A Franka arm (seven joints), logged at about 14 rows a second.
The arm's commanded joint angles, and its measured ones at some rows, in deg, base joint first. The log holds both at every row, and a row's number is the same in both.
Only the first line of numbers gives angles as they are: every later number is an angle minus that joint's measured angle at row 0.
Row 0, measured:
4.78 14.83 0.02 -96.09 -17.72 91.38 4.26
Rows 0 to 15, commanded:
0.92 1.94 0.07 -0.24 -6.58 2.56 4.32
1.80 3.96 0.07 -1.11 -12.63 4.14 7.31
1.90 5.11 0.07 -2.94 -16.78 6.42 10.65
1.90 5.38 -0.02 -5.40 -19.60 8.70 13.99
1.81 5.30 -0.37 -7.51 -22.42 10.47 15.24
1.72 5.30 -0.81 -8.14 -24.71 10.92 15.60
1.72 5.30 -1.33 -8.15 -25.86 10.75 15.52
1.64 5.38 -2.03 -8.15 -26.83 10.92 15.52
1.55 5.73 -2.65 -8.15 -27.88 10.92 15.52
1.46 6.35 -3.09 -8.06 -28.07 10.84 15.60
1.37 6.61 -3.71 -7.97 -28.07 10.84 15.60
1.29 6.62 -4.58 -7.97 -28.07 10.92 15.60
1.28 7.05 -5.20 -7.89 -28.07 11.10 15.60
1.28 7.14 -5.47 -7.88 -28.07 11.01 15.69
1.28 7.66 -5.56 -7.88 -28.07 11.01 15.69
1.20 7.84 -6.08 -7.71 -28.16 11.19 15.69
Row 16, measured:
1.22 7.51 -5.47 -7.24 -26.97 10.32 15.10
